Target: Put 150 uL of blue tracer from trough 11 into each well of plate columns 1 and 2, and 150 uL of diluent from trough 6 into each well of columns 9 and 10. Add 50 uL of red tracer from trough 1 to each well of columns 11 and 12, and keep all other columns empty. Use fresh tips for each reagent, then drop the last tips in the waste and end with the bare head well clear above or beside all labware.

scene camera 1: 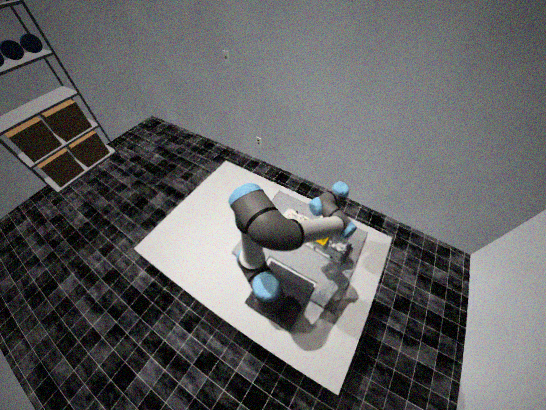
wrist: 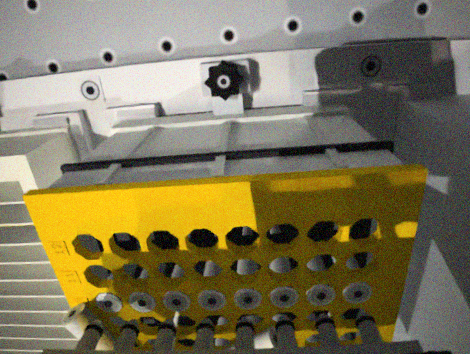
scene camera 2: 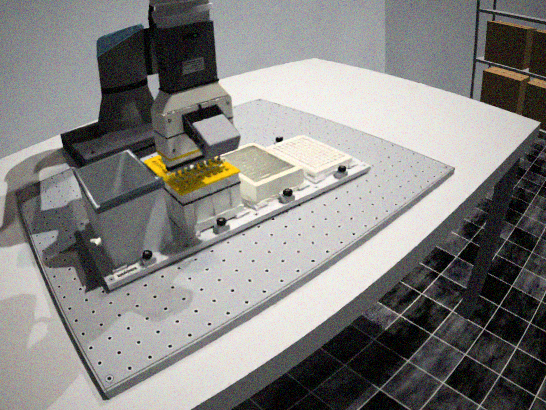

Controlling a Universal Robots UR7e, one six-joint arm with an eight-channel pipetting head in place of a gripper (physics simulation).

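My pipetting head is low over the yellow-topped tip rack. Its nozzle ends show no tips in the wrist view; the rack below them is partly hidden. A full row of seated tips lies ahead of the nozzles, with two rows of empty holes beyond it. A loose tip lies at the rack's left edge, and pale pieces of others show between the nozzles. The trough block and the white plate stand beyond the rack; their liquids cannot be made out.
The grey waste bin stands beside the rack, its rim close to the head. Black knobs line the pale rail. All labware stands on the perforated grey board. The robot's base is behind the labware in scene view 2.
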